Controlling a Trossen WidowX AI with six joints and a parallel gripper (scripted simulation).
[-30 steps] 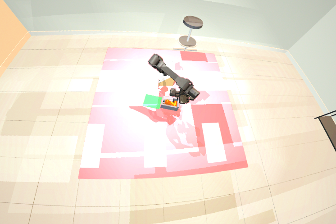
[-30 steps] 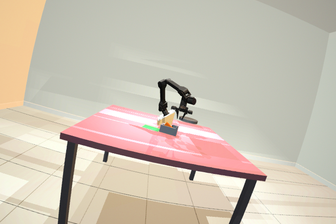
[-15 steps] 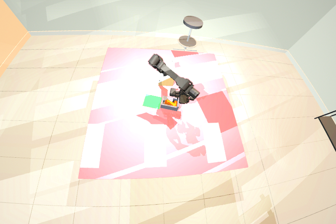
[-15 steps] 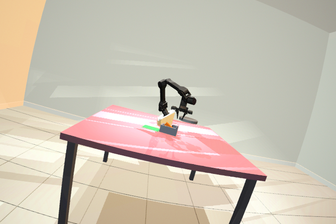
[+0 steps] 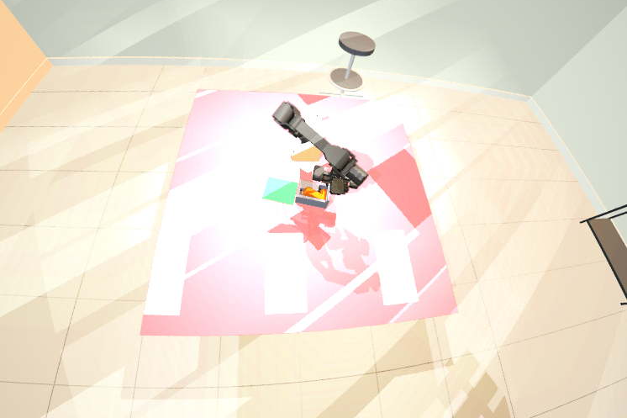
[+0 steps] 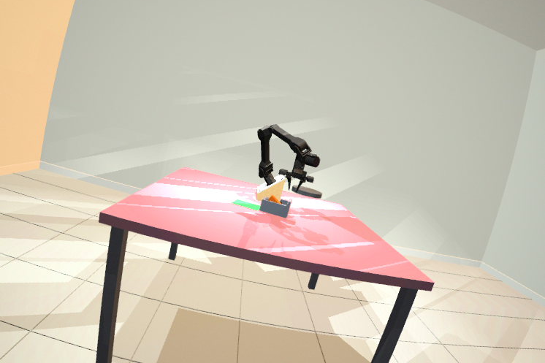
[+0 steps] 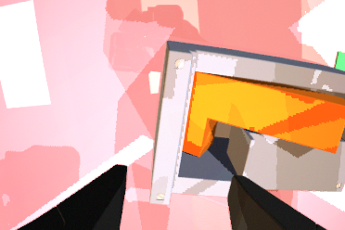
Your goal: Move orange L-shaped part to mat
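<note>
Now: the orange L-shaped part 1 cm behind my gripper tip, 4 cm to the right of it and 10 cm below it. The rest, counted from my gripper tip: green mat 4 cm behind, 22 cm to the right, 16 cm below.
</note>
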